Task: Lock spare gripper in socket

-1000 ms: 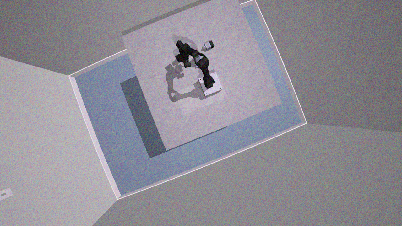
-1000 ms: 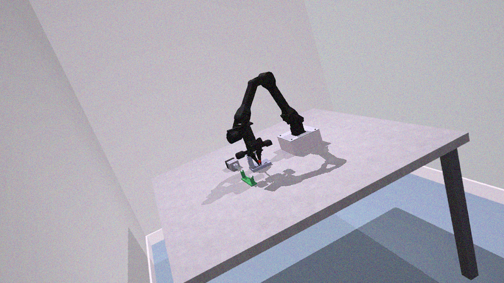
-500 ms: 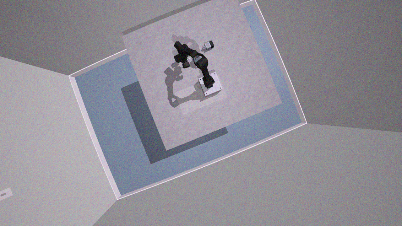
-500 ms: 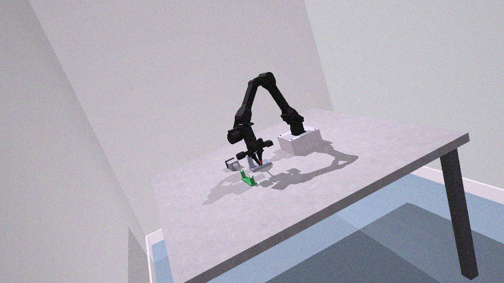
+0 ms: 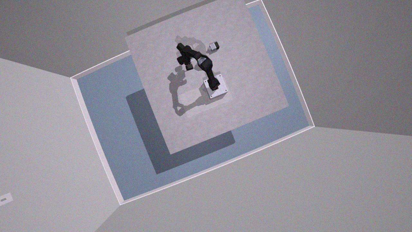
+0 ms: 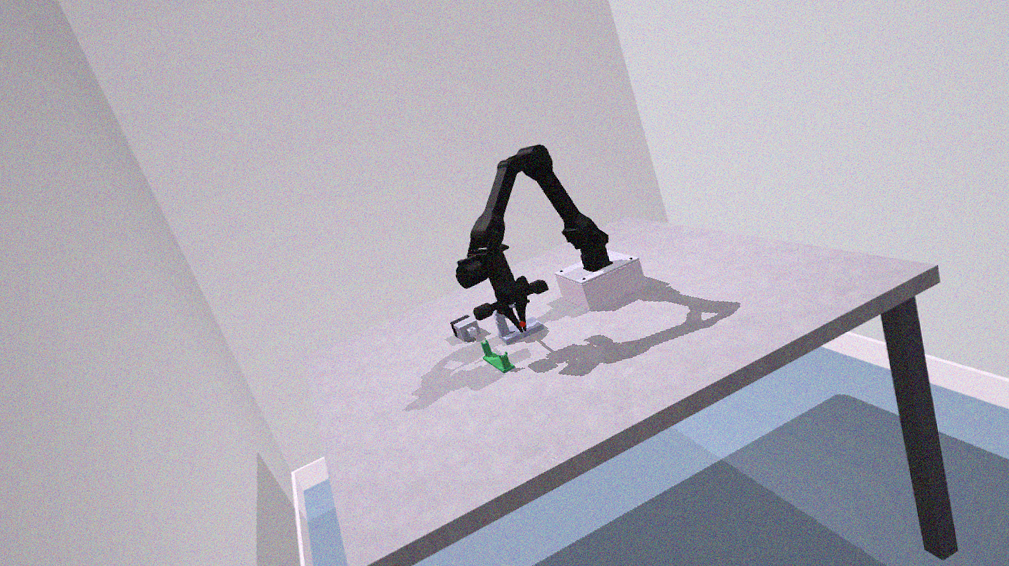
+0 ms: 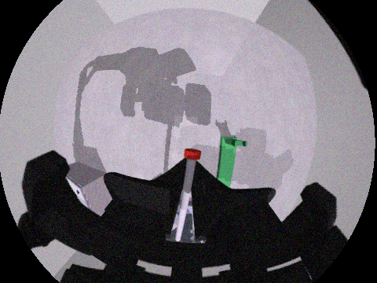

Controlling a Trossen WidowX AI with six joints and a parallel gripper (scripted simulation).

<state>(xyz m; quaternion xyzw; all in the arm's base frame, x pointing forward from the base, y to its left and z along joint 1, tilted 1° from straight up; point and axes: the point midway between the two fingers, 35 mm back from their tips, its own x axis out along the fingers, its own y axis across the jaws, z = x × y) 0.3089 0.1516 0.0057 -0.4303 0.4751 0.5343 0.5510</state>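
Right now my gripper tip is 80 mm short of the green cradle, 40 mm to the left of it and 40 mm above it. Also, from my gripper tip: grey mount 160 mm to the right, 20 mm behind, 10 mm below; then spare gripper 310 mm to the right, 70 mm ahead, 40 mm below.
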